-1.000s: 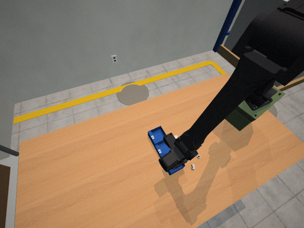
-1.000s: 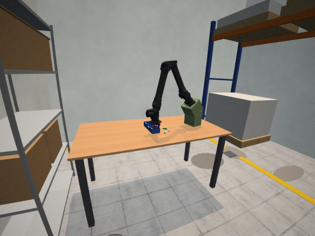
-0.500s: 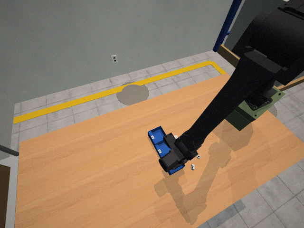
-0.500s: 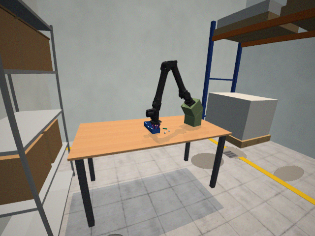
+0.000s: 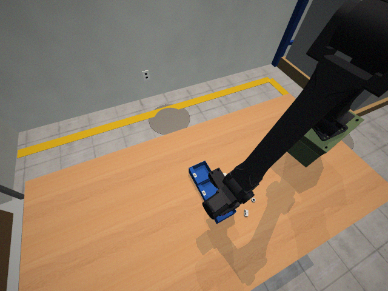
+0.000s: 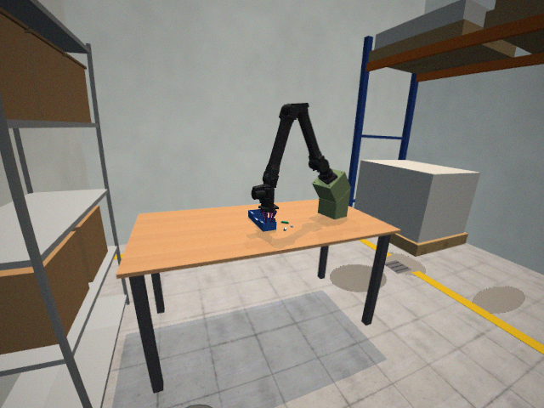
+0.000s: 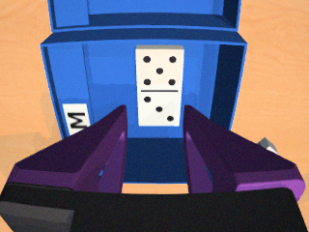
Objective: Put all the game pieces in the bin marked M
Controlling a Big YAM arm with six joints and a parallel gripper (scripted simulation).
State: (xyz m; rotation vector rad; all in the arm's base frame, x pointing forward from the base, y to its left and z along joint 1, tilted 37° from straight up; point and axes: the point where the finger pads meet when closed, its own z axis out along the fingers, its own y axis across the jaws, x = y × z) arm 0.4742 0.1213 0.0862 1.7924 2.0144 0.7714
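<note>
Now: the white domino 3 cm below my hand. The rest, counted from my hand: green cylinder: 12 cm behind, 6 cm to the right, 3 cm below; then blue bin: 8 cm to the right, 2 cm below, 2 cm ahead; then grey nut: 15 cm behind, 4 cm below.
</note>
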